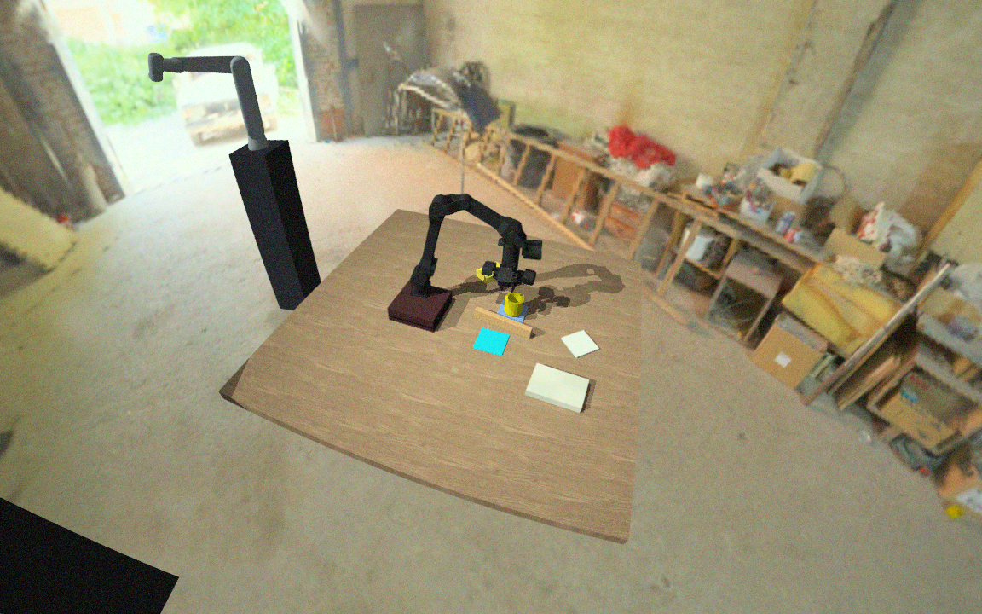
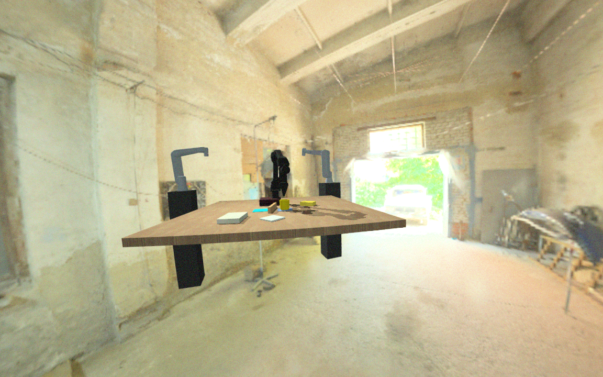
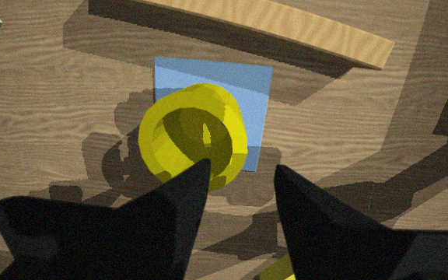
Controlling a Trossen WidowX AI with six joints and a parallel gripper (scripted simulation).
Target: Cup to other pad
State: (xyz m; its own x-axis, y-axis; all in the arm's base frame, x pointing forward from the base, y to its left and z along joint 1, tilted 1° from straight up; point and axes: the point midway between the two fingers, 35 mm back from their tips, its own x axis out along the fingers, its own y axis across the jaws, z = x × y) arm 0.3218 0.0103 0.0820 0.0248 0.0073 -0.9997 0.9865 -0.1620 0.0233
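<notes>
Right now my gripper tip is 60 mm above the yellow cup and 30 mm short of it. The rest, counted from my gripper tip: light blue pad: 100 mm below, 30 mm ahead; green marble: 80 mm below, 20 mm to the right, 20 mm ahead; red marble: 80 mm below, 20 mm to the right, 20 mm ahead.
</notes>
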